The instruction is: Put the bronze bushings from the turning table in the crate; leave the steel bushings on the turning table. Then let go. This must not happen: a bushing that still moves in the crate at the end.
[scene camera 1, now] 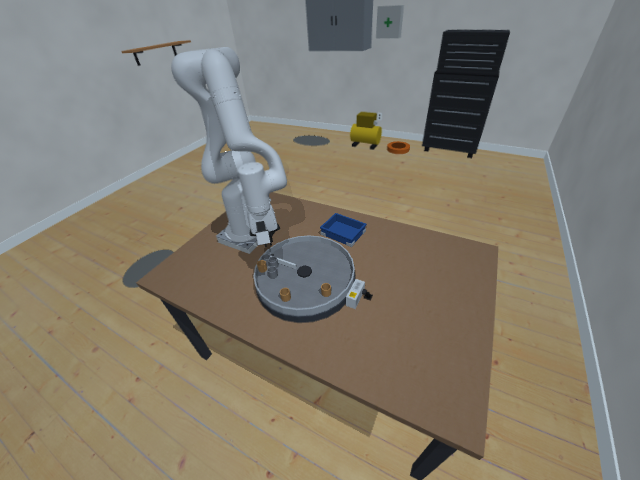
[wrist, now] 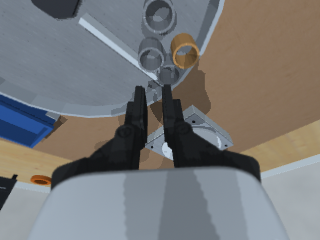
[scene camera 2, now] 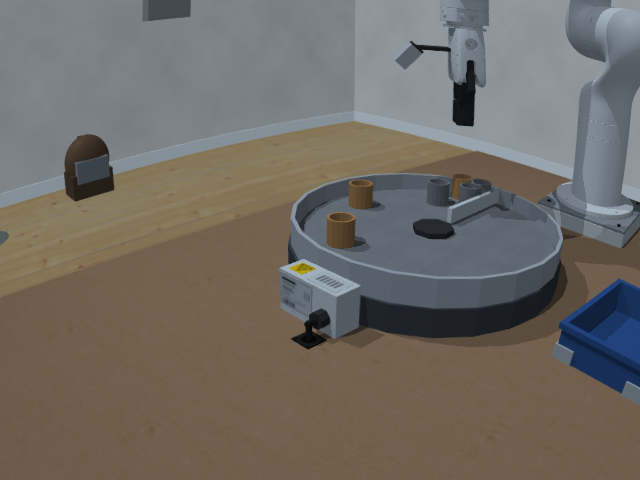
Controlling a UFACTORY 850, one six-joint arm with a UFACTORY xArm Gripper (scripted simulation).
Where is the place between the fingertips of the gripper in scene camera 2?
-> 463,124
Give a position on a grey turning table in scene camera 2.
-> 494,240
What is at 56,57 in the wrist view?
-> A grey turning table.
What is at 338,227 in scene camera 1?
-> A blue crate.
